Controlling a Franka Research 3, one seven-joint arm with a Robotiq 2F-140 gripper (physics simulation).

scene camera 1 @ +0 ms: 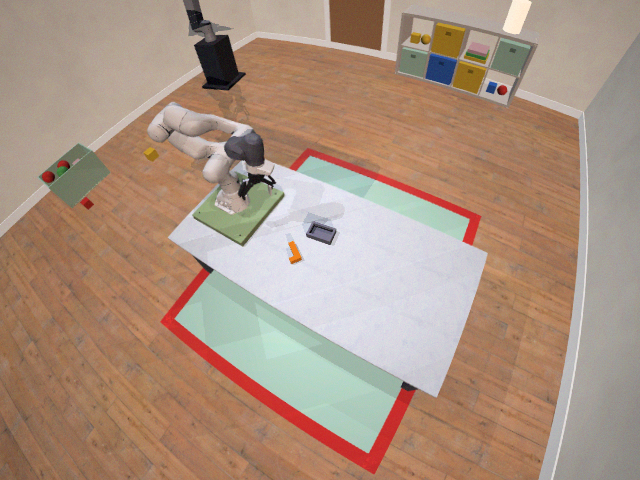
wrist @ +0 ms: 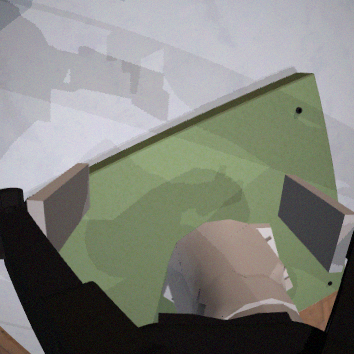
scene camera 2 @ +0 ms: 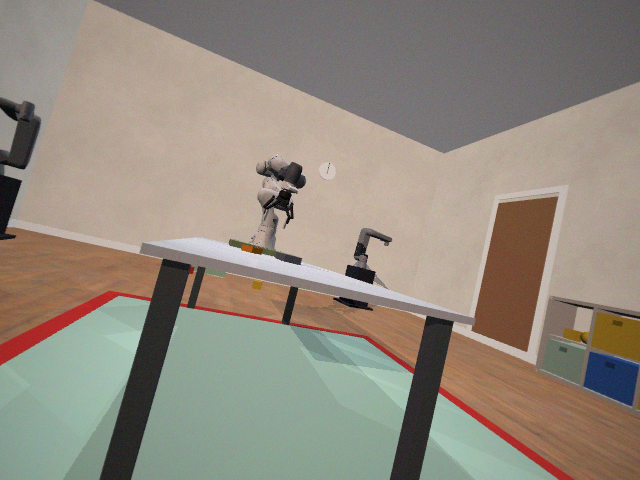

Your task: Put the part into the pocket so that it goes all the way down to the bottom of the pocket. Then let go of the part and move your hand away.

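The orange L-shaped part (scene camera 1: 294,251) (scene camera 2: 251,249) lies flat on the white table (scene camera 1: 372,289) (scene camera 2: 217,261). The pocket is in a dark grey rectangular block (scene camera 1: 320,239) (scene camera 2: 288,258) on the table, a short way from the part and apart from it. No part shows inside the pocket. My gripper (scene camera 1: 258,190) (scene camera 2: 275,221) (wrist: 187,190) is open and empty. It hangs above the green base plate (scene camera 1: 242,238) (wrist: 280,135), close to the arm's own base and well away from the part and the block. The part and the block do not show in the wrist view.
The arm's pale base column (scene camera 1: 231,200) (wrist: 235,250) stands on the green plate close beside the open fingers. The table stands over a pale green mat with a red border (scene camera 1: 268,393). A shelf unit (scene camera 1: 467,23) and another robot on a black pedestal (scene camera 1: 216,60) stand far off.
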